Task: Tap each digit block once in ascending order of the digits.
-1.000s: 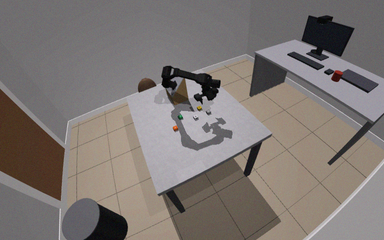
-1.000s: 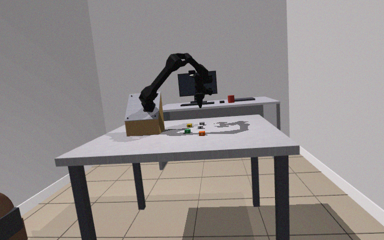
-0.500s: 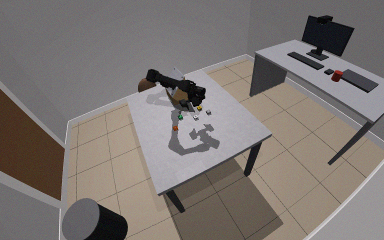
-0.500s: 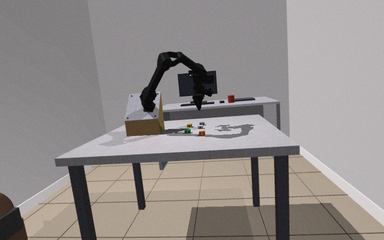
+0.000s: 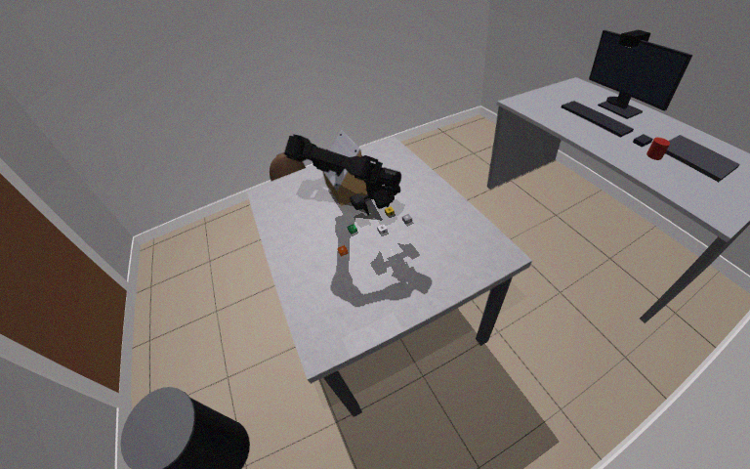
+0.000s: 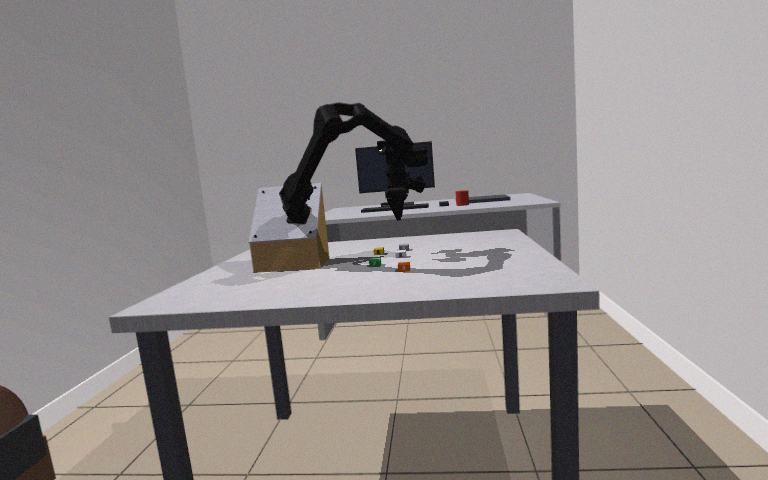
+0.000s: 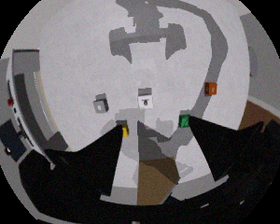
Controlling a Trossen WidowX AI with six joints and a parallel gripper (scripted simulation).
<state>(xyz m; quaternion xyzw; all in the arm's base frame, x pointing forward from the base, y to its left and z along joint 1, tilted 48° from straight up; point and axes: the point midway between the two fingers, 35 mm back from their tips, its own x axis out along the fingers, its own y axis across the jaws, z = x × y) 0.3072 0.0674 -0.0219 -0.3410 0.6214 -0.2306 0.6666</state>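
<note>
The orange block is 180 mm to the right of my gripper tip, 110 mm below it and 30 mm ahead of it. The rest, counted from my gripper tip: green block: 110 mm to the right, 110 mm below, 70 mm behind; then yellow block: 110 mm below, 100 mm behind, 80 mm to the left.
</note>
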